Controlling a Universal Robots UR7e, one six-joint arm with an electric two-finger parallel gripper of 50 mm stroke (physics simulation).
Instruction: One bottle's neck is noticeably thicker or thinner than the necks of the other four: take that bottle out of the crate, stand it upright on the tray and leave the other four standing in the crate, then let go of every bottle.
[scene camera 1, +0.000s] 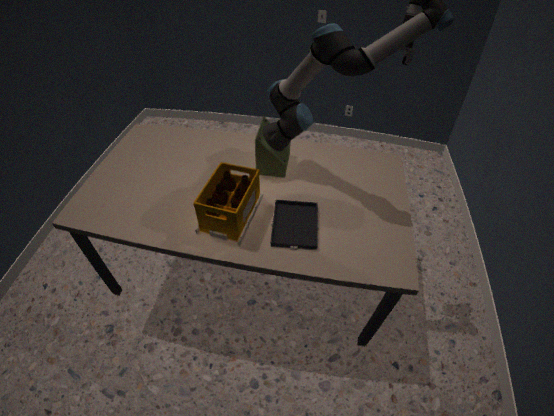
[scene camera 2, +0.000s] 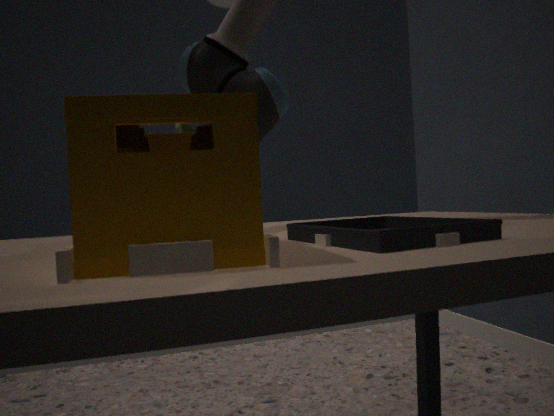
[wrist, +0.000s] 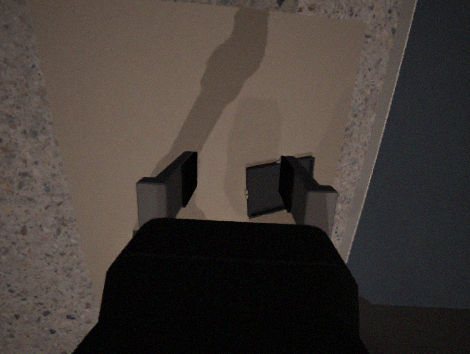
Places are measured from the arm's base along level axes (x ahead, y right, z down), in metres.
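Where they show: gripper, between the fingertips: (scene camera 1: 405, 64) (wrist: 238, 171); arm's base, origin of its link: (scene camera 1: 273, 138).
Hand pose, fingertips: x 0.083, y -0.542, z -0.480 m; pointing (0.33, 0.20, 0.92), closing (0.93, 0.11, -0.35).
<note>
Things, the pixels of their top centre, and the offset from my fingertips. Level surfaces: height alone.
- yellow crate, centre of its top: (scene camera 2: 168, 118) (scene camera 1: 227, 185) dx +0.304, dy +0.706, dz +0.463 m
- black tray, centre of its top: (scene camera 2: 383, 221) (wrist: 282, 188) (scene camera 1: 295, 221) dx +0.348, dy +0.416, dz +0.612 m
- table, height of its surface: dz +0.637 m
A yellow crate (scene camera 1: 215, 227) (scene camera 2: 165, 200) stands on the table. Several dark brown bottles (scene camera 1: 227, 183) stand inside it, and dark bottle parts (scene camera 2: 131, 138) show through its hand slot in scene camera 2. Their necks are too dark and small to compare. The black tray (scene camera 1: 317, 225) (scene camera 2: 380, 241) (wrist: 248, 192) lies flat to the right of the crate, with no bottle on it. My gripper (wrist: 238, 171) is open, its fingers wide apart with nothing between them. It is raised high above the table, at the upper right in scene camera 1.
Pale low blocks (scene camera 2: 170, 258) stand against the crate's foot, and small pale blocks (scene camera 2: 447, 239) against the tray. The arm's green base (scene camera 1: 271, 162) stands behind the crate. The table (scene camera 1: 165, 145) has its front edge close to crate and tray. Walls rise behind and to the right.
</note>
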